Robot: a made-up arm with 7 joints.
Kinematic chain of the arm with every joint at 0, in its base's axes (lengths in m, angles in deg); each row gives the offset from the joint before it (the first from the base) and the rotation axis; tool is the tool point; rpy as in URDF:
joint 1: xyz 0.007 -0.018 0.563 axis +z
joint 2: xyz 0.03 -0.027 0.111 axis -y
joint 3: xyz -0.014 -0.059 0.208 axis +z
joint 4: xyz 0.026 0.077 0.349 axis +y
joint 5: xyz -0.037 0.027 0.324 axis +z
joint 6: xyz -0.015 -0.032 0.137 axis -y
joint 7: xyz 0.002 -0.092 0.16 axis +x
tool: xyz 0.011 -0.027 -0.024 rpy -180 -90 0
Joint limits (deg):
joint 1: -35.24..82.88
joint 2: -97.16..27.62
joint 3: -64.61..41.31
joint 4: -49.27..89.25
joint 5: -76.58..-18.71
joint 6: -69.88..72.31
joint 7: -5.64..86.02
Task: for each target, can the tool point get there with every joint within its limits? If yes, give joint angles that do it. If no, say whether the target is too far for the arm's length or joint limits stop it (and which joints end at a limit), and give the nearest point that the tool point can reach.
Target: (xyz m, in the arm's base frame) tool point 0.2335 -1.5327 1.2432
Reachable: no: too far | nearest point 0.3205 -0.9727 1.1038 | short by 0.584 m
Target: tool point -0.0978 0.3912 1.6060
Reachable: yes | joints 57.71 -27.06 -50.91 -31.10 -51.14 42.72 77.63
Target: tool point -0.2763 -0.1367 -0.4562
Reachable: no: joint limits stop it (at a limit: joint 1, joint 2, joint 4, joint 5, joint 7) | nearest point 0.3283 -0.4559 0.0490 | short by 0.850 m
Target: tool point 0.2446 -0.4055 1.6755
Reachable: yes | joints 10.98 6.86 -48.81 52.34 -36.69 -18.33 30.33
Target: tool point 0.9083 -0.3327 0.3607
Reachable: yes | joints -12.03 -75.45 -0.07 72.26 -35.52 -21.72 26.74
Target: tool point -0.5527 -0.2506 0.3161
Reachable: no: joint limits stop it (at a limit: joint 2, joint 4, joint 6, joint 7) | nearest point -0.7201 -0.3202 1.0447 | short by 0.751 m
